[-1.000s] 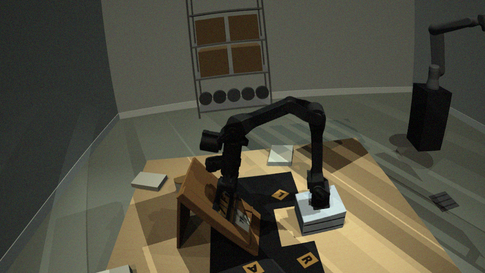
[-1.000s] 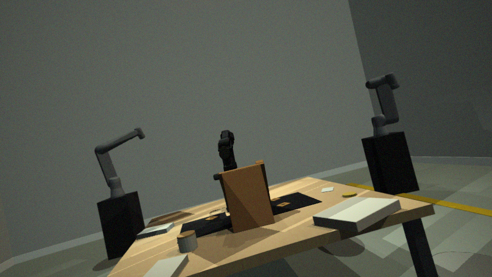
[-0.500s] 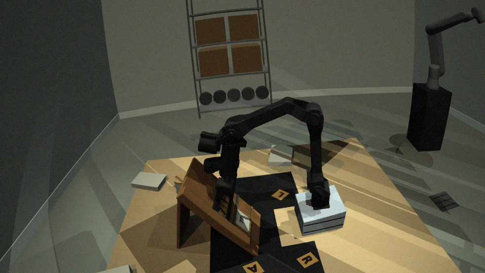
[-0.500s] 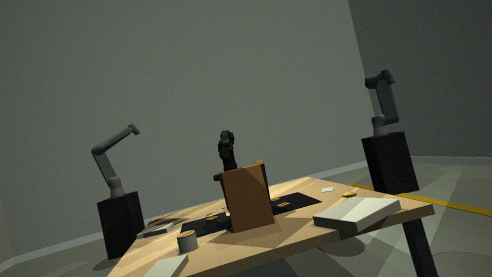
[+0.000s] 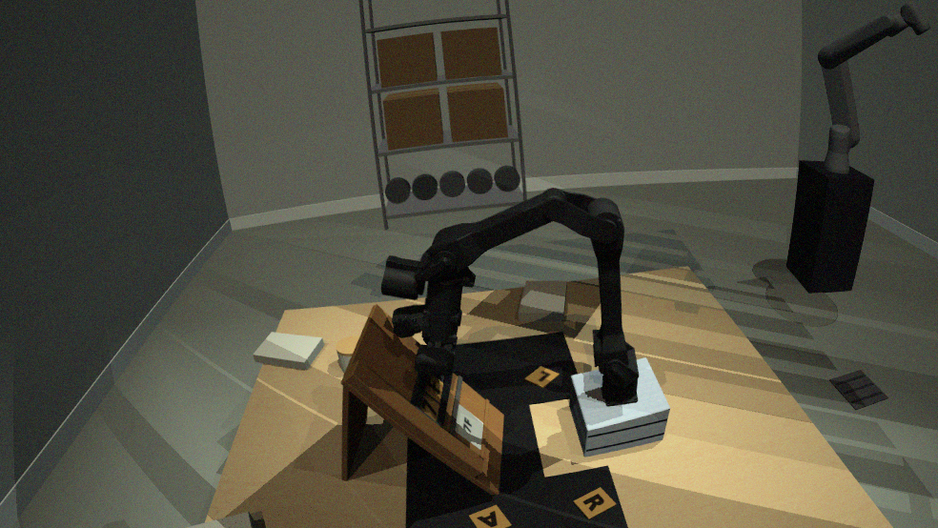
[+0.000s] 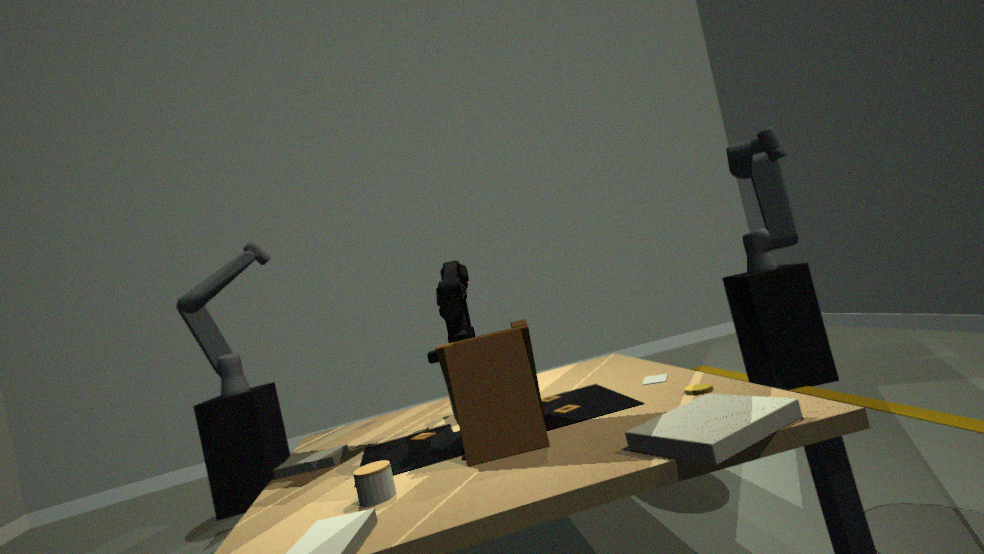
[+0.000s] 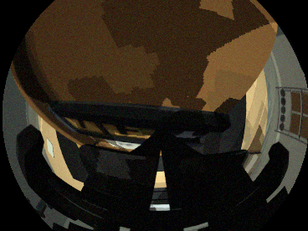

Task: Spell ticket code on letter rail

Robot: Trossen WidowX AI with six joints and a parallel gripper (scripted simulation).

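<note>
Now: gripper tip 60 mm past the white ticket, 60 mm to the right of it and 80 mm above it. The rest, counted from my gripper tip: card (240 mm behind, 550 mm to the left, 160 mm below); then yellow disc (10 mm ahead, 590 mm to the left, 150 mm below).
</note>
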